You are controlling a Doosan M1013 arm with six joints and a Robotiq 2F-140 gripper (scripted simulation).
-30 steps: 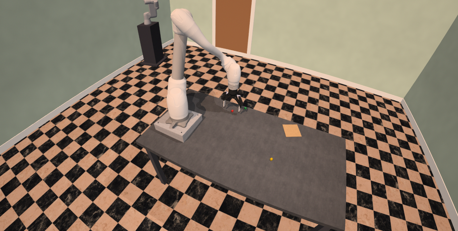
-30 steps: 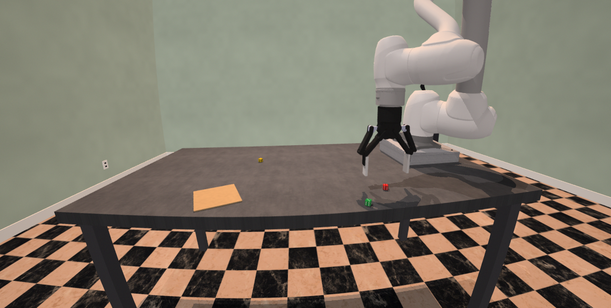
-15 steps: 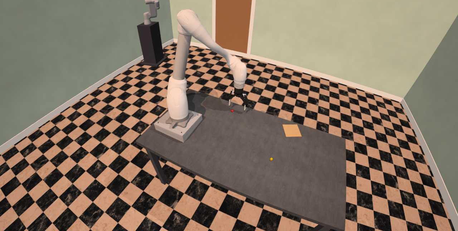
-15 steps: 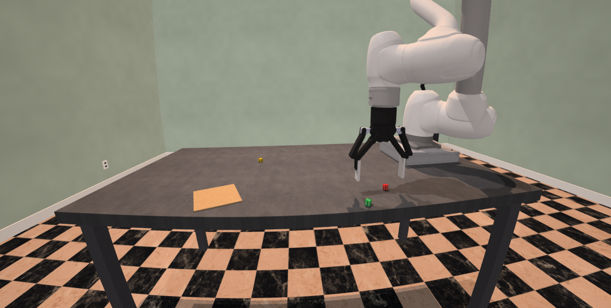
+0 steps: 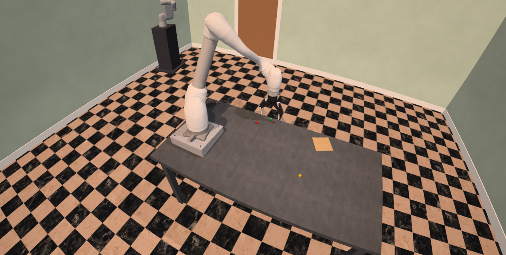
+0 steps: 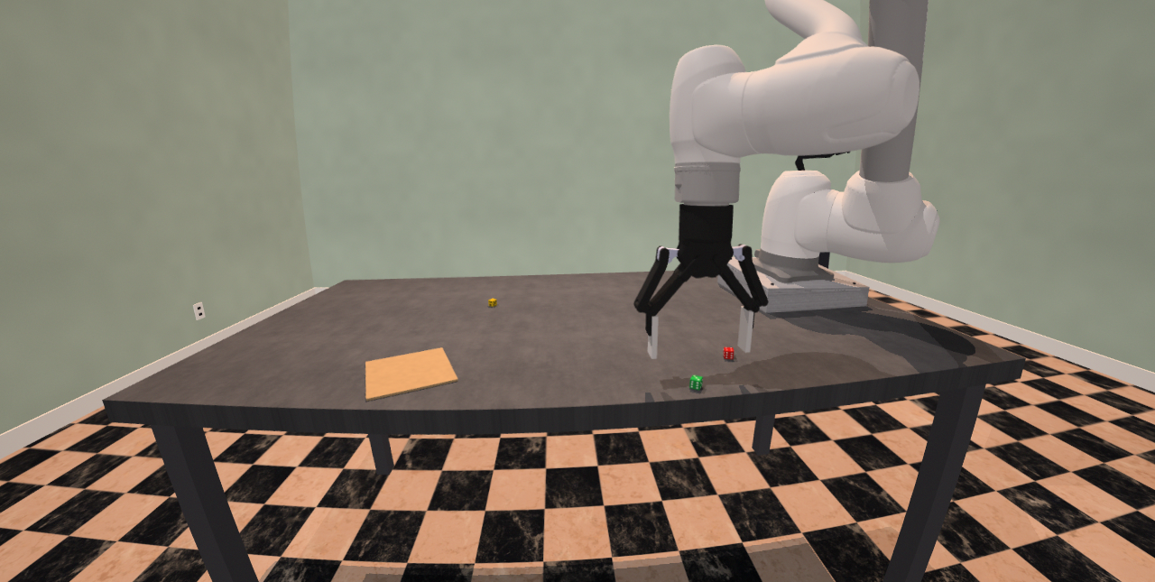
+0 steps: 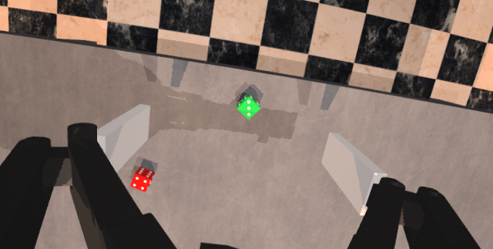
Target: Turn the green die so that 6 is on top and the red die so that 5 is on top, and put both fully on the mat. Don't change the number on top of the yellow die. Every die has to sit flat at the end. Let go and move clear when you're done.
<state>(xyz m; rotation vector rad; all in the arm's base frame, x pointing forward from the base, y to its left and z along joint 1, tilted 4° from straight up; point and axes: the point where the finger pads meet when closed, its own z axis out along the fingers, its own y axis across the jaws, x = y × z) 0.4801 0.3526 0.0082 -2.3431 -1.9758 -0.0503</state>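
The green die is 1 cm ahead of my hand, 1 cm to the left of it and 5 cm below it. Round my hand: yellow die (30 cm ahead, 49 cm to the right, 5 cm below); then red die (10 cm behind, 6 cm to the right, 5 cm below); then orange mat (45 cm ahead, 15 cm to the right, 6 cm below).
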